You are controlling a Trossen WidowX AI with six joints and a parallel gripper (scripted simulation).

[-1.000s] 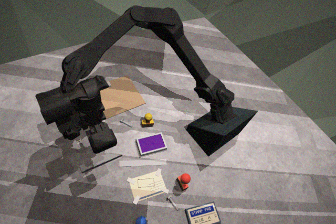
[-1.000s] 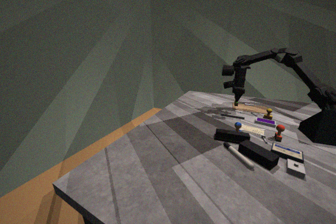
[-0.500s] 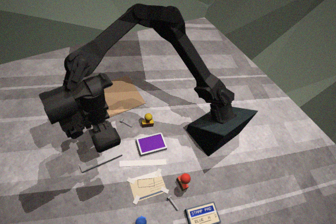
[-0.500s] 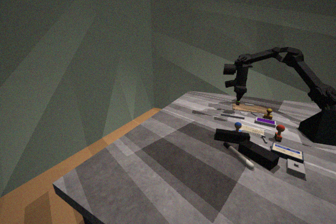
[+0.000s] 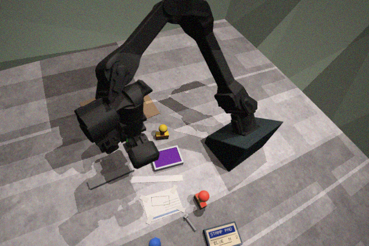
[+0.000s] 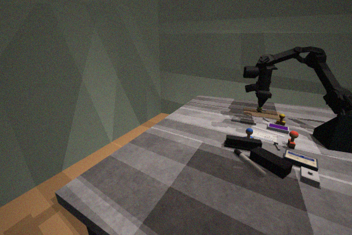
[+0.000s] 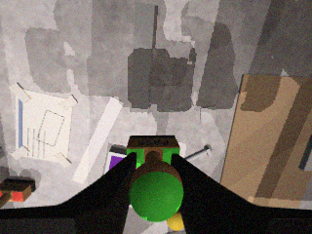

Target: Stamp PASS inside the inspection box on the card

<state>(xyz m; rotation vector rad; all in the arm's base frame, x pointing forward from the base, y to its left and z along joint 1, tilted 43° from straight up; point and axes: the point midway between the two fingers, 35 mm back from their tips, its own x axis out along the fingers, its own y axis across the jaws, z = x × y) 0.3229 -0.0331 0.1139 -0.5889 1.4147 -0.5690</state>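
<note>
My gripper tip is 90 mm past the purple ink pad, 40 mm to the right of it and 100 mm above it. Also, from my gripper tip: thin dark rod 70 mm ahead, 10 mm to the left, 100 mm below; then green stamp right at my gripper tip; then yellow stamp 120 mm behind, 40 mm to the right, 80 mm below.
</note>
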